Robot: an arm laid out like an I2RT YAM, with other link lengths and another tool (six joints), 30 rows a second.
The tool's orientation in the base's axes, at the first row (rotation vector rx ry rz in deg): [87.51, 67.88, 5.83]
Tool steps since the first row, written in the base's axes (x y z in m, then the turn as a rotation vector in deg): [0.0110, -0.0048, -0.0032, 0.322, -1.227, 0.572]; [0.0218, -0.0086, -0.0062, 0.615, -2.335, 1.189]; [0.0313, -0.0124, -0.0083, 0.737, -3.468, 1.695]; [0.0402, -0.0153, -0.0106, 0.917, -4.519, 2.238]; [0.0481, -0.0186, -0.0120, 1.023, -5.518, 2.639]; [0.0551, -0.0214, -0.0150, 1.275, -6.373, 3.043]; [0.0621, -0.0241, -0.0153, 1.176, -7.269, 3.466]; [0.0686, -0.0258, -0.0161, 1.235, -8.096, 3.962]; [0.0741, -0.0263, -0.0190, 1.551, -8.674, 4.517]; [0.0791, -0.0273, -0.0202, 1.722, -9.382, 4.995]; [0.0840, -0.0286, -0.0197, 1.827, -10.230, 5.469]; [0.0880, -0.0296, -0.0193, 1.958, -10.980, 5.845]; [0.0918, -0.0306, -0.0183, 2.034, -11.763, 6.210]
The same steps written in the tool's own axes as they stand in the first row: [0.0036, 0.0034, 0.0114, -1.002, 0.456, 0.851]; [0.0078, 0.0071, 0.0218, -1.958, 0.947, 1.586]; [0.0108, 0.0106, 0.0312, -2.957, 1.245, 2.269]; [0.0143, 0.0138, 0.0396, -3.889, 1.619, 2.920]; [0.0166, 0.0170, 0.0473, -4.748, 1.845, 3.537]; [0.0195, 0.0184, 0.0547, -5.436, 2.183, 4.146]; [0.0212, 0.0220, 0.0611, -6.333, 2.318, 4.556]; [0.0236, 0.0251, 0.0667, -7.142, 2.616, 4.991]; [0.0274, 0.0261, 0.0715, -7.681, 3.153, 5.395]; [0.0298, 0.0280, 0.0757, -8.343, 3.523, 5.824]; [0.0310, 0.0312, 0.0795, -9.134, 3.828, 6.311]; [0.0320, 0.0338, 0.0826, -9.792, 4.087, 6.780]; [0.0327, 0.0367, 0.0853, -10.494, 4.300, 7.242]
